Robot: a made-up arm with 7 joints.
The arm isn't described. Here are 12 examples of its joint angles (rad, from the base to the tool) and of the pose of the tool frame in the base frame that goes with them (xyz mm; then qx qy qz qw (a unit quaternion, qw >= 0)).
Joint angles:
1: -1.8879 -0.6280 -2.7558 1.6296 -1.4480 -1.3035 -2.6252
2: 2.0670 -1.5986 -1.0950 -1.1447 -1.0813 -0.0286 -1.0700
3: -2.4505 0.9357 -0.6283 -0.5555 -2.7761 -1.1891 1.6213
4: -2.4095 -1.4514 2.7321 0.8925 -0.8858 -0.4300 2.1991
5: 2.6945 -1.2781 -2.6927 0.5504 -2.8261 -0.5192 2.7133
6: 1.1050 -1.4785 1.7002 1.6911 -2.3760 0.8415 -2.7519
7: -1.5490 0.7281 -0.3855 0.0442 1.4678 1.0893 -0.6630
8: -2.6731 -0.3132 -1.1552 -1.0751 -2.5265 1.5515 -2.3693
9: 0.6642 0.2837 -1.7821 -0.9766 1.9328 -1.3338 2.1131
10: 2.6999 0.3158 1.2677 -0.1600 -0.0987 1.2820 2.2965
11: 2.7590 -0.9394 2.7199 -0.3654 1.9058 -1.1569 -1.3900
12: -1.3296 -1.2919 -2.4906 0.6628 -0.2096 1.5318 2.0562
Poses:
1: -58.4 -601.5 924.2 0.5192 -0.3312 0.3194 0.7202
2: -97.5 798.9 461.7 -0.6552 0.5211 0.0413 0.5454
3: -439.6 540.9 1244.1 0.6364 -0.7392 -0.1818 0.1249
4: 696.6 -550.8 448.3 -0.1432 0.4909 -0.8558 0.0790
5: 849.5 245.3 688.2 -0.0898 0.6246 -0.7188 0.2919
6: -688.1 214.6 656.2 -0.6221 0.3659 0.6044 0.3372
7: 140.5 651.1 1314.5 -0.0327 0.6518 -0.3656 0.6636
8: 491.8 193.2 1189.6 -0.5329 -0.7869 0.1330 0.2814
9: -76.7 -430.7 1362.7 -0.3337 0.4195 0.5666 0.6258
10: -282.1 -116.0 1572.2 0.3054 -0.4209 -0.0289 0.8537
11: 568.5 270.3 1324.3 -0.0370 0.1609 -0.1369 0.9767
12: -360.7 -780.0 661.3 0.3248 -0.8816 0.2985 0.1680
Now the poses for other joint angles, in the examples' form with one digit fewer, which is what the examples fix.
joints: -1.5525 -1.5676 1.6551 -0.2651 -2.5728 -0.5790 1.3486
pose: -60 -992 627 0.868 0.125 0.459 0.143
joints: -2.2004 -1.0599 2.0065 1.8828 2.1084 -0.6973 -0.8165
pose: 554 -54 709 -0.267 0.629 -0.174 0.709
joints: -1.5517 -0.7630 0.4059 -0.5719 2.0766 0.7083 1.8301
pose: -64 -842 1098 -0.043 -0.387 0.914 0.114
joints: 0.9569 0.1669 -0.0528 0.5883 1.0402 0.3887 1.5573
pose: 172 -391 1532 0.326 0.192 0.863 0.335
